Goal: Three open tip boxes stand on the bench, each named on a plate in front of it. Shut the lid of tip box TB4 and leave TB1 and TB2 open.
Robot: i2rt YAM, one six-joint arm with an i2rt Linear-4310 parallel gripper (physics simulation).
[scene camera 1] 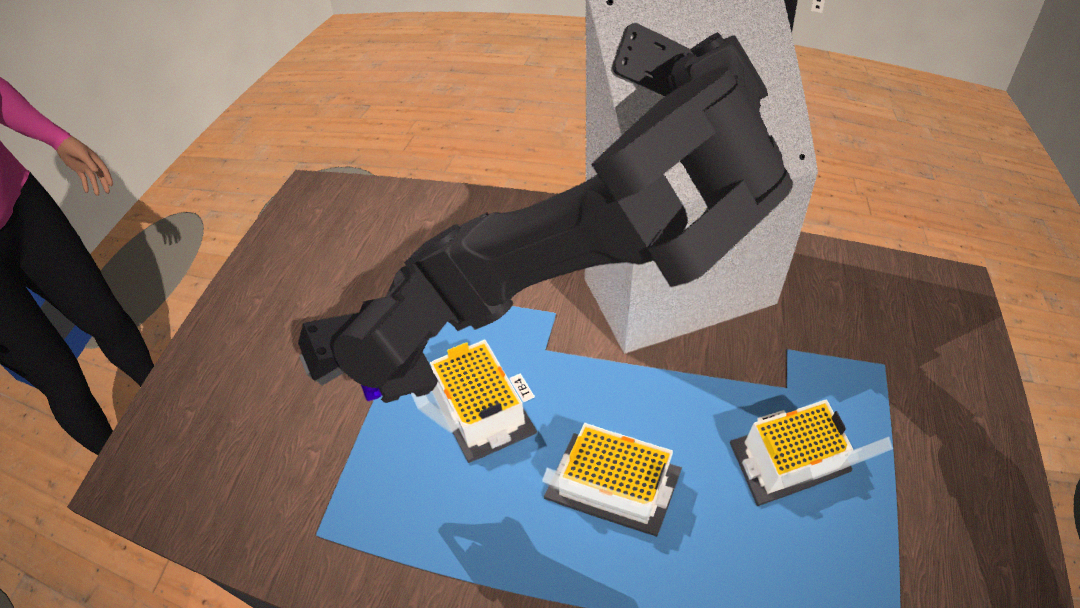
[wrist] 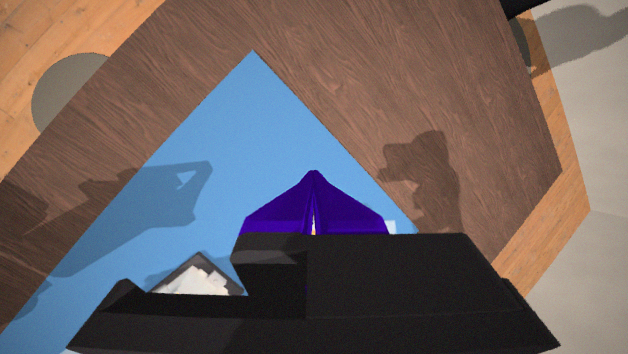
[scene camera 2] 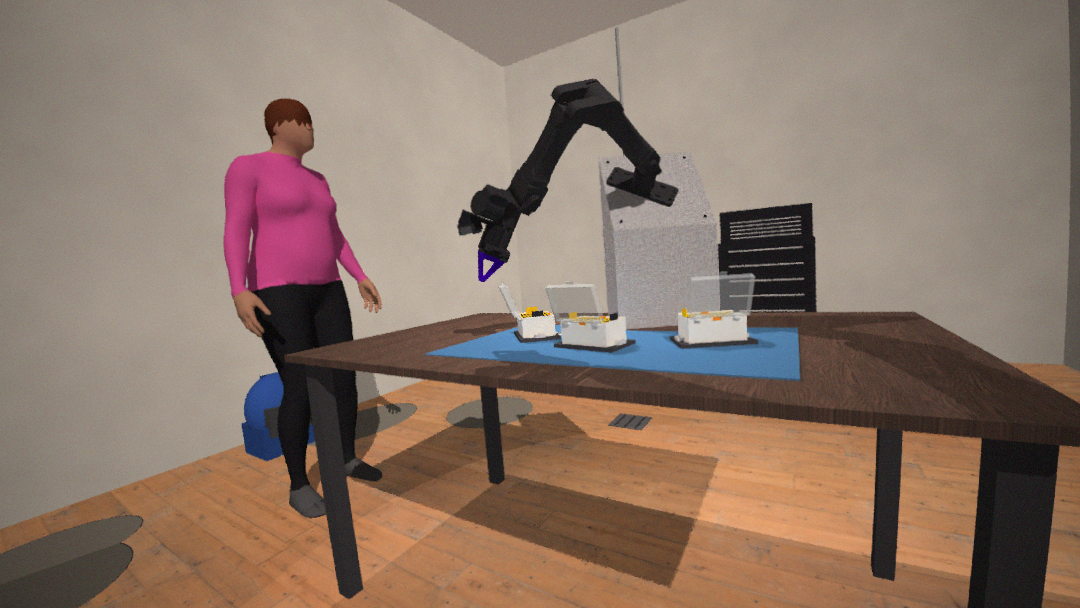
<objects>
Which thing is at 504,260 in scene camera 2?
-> The gripper.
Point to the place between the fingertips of the gripper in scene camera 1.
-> At 371,397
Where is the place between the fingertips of the gripper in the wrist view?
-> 313,177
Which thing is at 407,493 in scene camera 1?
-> A blue mat.
</objects>
